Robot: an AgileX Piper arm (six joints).
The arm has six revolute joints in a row. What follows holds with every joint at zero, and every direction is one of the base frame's.
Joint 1 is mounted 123 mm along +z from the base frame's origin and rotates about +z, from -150 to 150 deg.
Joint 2 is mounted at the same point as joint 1 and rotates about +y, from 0 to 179.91 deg.
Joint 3 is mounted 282.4 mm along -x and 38.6 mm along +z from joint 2 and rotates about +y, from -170 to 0 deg.
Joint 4 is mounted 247.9 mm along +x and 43.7 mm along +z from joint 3 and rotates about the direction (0.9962, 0, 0.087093), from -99.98 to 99.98 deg.
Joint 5 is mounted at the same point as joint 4 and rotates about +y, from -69.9 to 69.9 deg.
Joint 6 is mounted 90.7 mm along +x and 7.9 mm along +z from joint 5 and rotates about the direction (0.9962, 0, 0.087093), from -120 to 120 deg.
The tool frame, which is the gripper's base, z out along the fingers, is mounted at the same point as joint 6; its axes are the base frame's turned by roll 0, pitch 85.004 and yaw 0 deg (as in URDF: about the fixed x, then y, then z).
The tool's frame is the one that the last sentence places.
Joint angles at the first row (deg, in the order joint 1, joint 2, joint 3, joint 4, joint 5, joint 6):
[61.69 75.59 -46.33 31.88 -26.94 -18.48]
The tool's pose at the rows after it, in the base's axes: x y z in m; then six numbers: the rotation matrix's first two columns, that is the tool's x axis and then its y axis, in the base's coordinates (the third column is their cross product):
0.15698, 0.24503, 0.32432, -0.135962, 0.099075, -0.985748, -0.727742, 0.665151, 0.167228
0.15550, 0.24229, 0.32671, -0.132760, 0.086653, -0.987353, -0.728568, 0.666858, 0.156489
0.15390, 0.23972, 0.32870, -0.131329, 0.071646, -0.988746, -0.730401, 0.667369, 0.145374
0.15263, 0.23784, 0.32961, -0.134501, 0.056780, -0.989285, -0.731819, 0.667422, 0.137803
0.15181, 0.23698, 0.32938, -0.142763, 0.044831, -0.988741, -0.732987, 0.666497, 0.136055
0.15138, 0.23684, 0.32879, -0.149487, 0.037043, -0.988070, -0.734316, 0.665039, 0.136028
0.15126, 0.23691, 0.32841, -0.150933, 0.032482, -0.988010, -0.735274, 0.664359, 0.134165
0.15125, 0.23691, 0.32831, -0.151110, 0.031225, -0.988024, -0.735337, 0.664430, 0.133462
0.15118, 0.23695, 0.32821, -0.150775, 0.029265, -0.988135, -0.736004, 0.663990, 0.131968
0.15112, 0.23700, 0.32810, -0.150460, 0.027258, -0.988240, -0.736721, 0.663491, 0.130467
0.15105, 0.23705, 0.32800, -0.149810, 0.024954, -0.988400, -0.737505, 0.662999, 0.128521
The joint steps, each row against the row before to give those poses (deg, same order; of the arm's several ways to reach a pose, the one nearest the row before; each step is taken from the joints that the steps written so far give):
[-0.02 -0.83 0.00 1.19 0.80 -1.94]
[-0.01 -0.87 0.00 1.46 1.08 -2.15]
[0.00 -0.84 0.00 1.56 1.23 -2.27]
[0.00 -0.61 0.00 1.61 1.18 -2.06]
[0.00 -0.32 0.00 1.31 1.01 -1.39]
[0.00 -0.09 0.00 0.66 0.65 -0.65]
[0.00 0.00 0.00 0.20 0.25 -0.29]
[0.00 0.00 0.00 0.09 0.05 -0.13]
[0.00 0.00 0.00 0.01 0.08 -0.10]
[0.00 0.00 0.00 -0.01 0.08 -0.08]
[0.00 0.00 0.00 0.01 0.08 -0.13]

